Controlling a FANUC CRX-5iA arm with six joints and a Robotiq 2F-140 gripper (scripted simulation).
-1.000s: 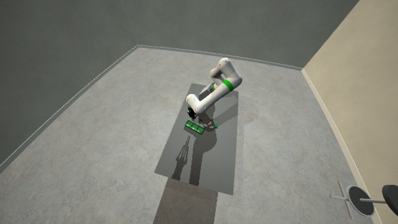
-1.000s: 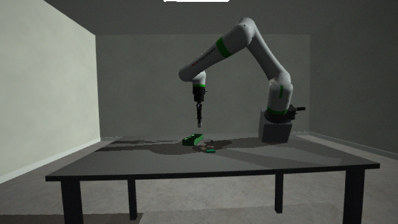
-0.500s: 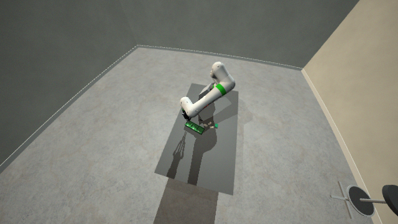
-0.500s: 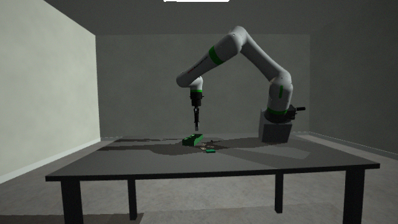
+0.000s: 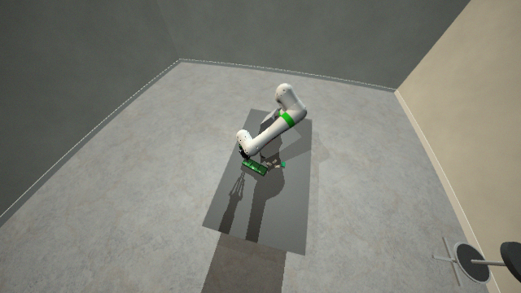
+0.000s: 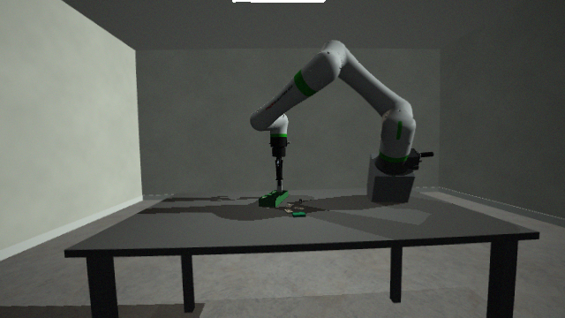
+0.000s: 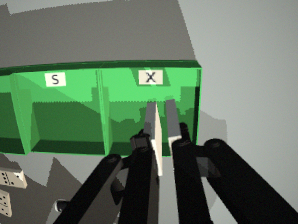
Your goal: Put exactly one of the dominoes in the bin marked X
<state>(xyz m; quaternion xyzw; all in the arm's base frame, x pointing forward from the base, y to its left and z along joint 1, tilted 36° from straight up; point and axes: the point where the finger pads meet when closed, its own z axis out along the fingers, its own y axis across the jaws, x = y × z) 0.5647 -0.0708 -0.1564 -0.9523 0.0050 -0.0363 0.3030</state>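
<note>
My gripper is now 2 cm short of the green three-compartment bin, 9 cm to the right of it and 4 cm above it. The rest, counted from my hand: green block 12 cm behind, 35 cm to the left, 6 cm below; then small dark piece 12 cm behind, 13 cm to the left, 6 cm below.
</note>
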